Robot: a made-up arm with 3 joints. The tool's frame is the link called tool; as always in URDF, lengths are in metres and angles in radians.
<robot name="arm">
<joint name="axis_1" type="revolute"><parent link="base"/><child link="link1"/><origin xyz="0.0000 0.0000 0.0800" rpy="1.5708 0.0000 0.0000"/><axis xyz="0 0 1"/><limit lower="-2.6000" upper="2.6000" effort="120" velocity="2.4"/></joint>
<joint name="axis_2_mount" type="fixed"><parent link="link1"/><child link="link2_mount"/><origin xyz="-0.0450 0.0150 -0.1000" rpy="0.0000 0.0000 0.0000"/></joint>
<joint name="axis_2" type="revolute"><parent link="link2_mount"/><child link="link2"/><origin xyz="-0.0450 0.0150 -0.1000" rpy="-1.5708 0.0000 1.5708"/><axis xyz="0 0 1"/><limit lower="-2.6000" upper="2.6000" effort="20" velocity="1.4"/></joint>
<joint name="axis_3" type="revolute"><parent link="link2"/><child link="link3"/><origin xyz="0.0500 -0.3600 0.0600" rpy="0.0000 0.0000 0.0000"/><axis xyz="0 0 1"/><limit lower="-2.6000" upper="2.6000" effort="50" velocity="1.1"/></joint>
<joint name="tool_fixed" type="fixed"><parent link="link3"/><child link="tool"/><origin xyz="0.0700 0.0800 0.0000" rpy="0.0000 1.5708 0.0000"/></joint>
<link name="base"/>
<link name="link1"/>
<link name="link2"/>
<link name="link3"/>
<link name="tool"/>
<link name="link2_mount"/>
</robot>
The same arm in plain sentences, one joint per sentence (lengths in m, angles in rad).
The arm has three revolute joints in a row. What follows holds with every joint at zero, and every direction is one of the base frame's. The first joint sits 0.08 m along +z from the base frame's origin and rotates about -y, from -2.6 to 2.6 rad. The second joint sits 0.09 m along -x and 0.2 m along +y and 0.03 m along +z from the first joint and rotates about -x, from -2.6 to 2.6 rad. The third joint sits 0.06 m along -x and 0.36 m along -y and 0.05 m along +z from the second joint and rotates about -x, from -2.6 to 2.6 rad. The tool frame, which is the frame that the pose is given for, sits 0.08 m along +y and 0.07 m along +z from the third joint; its axes are the base frame's turned by roll 0, pitch 0 and yaw 0 rad (as in URDF: about the fixed x, then y, then z).
